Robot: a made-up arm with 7 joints.
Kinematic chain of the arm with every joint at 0, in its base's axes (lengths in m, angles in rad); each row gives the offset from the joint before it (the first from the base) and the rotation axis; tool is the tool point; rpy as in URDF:
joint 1: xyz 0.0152 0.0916 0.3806 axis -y
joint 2: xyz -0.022 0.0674 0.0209 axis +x
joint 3: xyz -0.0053 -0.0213 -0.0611 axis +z
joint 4: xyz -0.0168 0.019 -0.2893 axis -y
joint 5: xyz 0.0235 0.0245 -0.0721 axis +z
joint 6: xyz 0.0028 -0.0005 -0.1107 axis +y
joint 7: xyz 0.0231 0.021 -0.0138 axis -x
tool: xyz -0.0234 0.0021 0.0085 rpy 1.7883 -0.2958 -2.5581
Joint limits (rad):
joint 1: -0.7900..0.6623
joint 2: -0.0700..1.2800
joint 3: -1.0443..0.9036
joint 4: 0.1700..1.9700
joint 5: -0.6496..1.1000
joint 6: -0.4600..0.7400
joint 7: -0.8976..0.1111
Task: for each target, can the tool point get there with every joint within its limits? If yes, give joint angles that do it. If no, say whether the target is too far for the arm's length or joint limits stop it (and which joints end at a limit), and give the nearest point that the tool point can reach.
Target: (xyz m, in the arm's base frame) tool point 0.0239 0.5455 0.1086
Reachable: yes | joints -0.3956 1.0966 -0.7214 0.8081 0.3669 0.0064 -0.4678
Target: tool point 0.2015 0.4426 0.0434
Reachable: yes | joints 0.2260 0.6768 -0.5086 0.6968 0.3481 0.1755 -0.3350
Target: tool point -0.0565 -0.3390 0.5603
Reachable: no: joint limits stop it (at a limit: joint 1, joint 2, joint 3, joint 4, joint 5, joint 6, joint 7) | nearest point -0.0729 0.0236 0.1670 | short by 0.535 m
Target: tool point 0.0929 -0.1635 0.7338
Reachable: no: joint limits stop it (at a limit: joint 1, joint 2, joint 3, joint 4, joint 5, joint 6, joint 7) | nearest point 0.2184 0.0299 0.2734 | short by 0.515 m
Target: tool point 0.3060 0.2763 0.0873
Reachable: yes | joints 0.4510 0.4045 -0.5450 1.1232 0.9199 0.5845 -0.2972
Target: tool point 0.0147 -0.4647 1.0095
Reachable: no: too far | nearest point 0.2187 0.0298 0.2734 | short by 0.910 m
